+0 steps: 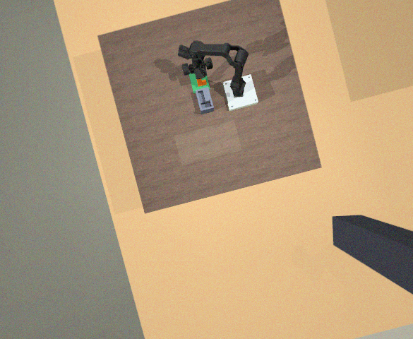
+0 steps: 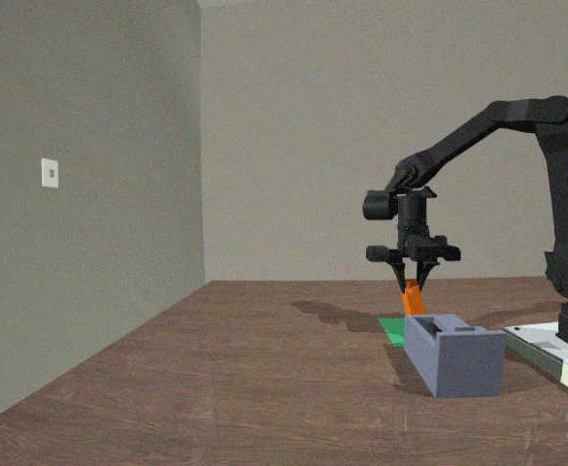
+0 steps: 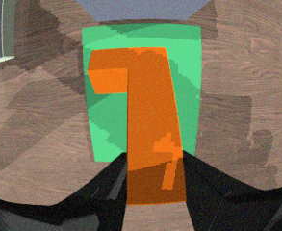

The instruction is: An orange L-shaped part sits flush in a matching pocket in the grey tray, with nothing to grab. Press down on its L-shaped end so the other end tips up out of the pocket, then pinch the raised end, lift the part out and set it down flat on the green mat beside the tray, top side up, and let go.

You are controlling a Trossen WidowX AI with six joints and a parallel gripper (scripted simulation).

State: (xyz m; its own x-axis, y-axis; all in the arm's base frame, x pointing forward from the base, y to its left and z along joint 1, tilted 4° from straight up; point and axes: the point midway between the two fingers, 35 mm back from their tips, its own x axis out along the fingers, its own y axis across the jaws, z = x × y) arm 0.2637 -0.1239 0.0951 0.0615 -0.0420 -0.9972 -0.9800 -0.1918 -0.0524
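The orange L-shaped part is 2 cm behind my gripper tip, 3 cm to the left of it and 3 cm below it. From my gripper tip the other things lie so: green mat (1 cm behind, 2 cm to the left, 9 cm below).
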